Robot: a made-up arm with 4 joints. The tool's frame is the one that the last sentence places.
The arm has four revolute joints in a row. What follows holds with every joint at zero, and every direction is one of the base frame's. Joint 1 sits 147.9 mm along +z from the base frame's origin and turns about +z. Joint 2 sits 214.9 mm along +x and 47.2 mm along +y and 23.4 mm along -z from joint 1 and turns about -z. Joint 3 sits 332.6 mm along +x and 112.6 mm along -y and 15.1 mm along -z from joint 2 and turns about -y. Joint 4 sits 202.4 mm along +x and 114.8 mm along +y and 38.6 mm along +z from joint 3 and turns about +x. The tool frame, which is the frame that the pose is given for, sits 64.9 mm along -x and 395.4 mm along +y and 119.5 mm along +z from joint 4; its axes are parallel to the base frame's.
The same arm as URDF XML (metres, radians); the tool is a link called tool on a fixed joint. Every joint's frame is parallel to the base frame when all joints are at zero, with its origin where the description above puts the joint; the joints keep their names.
<robot name="arm">
  <link name="base_link"/>
  <link name="link1"/>
  <link name="link2"/>
  <link name="link3"/>
  <link name="link4"/>
  <link name="tool"/>
  <joint name="joint 1" type="continuous">
    <parent link="base_link"/>
    <child link="link1"/>
    <origin xyz="0 0 0.1479"/>
    <axis xyz="0 0 1"/>
  </joint>
  <joint name="joint 2" type="continuous">
    <parent link="link1"/>
    <child link="link2"/>
    <origin xyz="0.2149 0.0472 -0.0234"/>
    <axis xyz="0 0 -1"/>
  </joint>
  <joint name="joint 3" type="continuous">
    <parent link="link2"/>
    <child link="link3"/>
    <origin xyz="0.3326 -0.1126 -0.0151"/>
    <axis xyz="0 -1 0"/>
  </joint>
  <joint name="joint 4" type="continuous">
    <parent link="link3"/>
    <child link="link4"/>
    <origin xyz="0.2024 0.1148 0.0386"/>
    <axis xyz="1 0 0"/>
  </joint>
  <joint name="tool_joint" type="fixed">
    <parent link="link4"/>
    <child link="tool"/>
    <origin xyz="-0.0649 0.3954 0.1195"/>
  </joint>
</robot>

